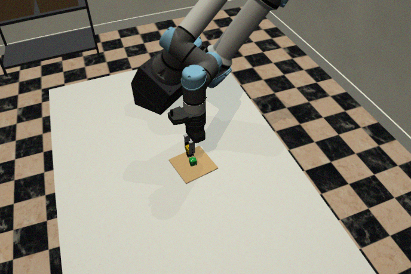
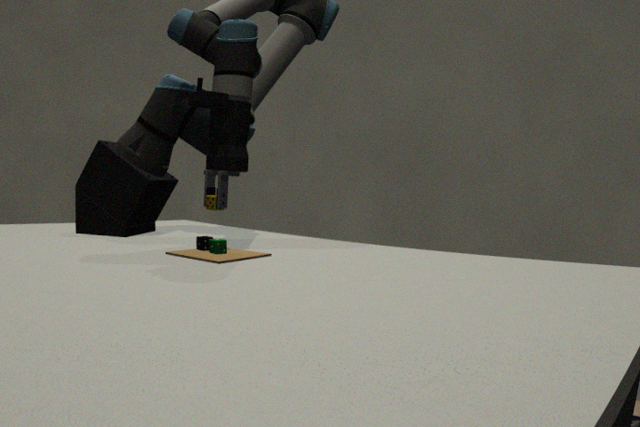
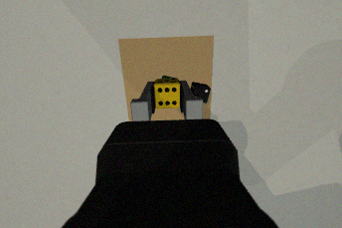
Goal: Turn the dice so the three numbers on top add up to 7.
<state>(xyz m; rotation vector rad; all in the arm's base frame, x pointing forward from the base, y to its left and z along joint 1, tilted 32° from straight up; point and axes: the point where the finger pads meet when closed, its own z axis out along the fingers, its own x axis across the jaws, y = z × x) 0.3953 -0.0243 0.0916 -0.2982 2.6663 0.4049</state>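
Now: hand 1 cm past the green die, 1 cm to the right of it and 9 cm above it. Round my hand: yellow die 1 cm below; then black die 6 cm behind, 1 cm to the left, 9 cm below; then tan mat 1 cm behind, 1 cm to the left, 10 cm below.
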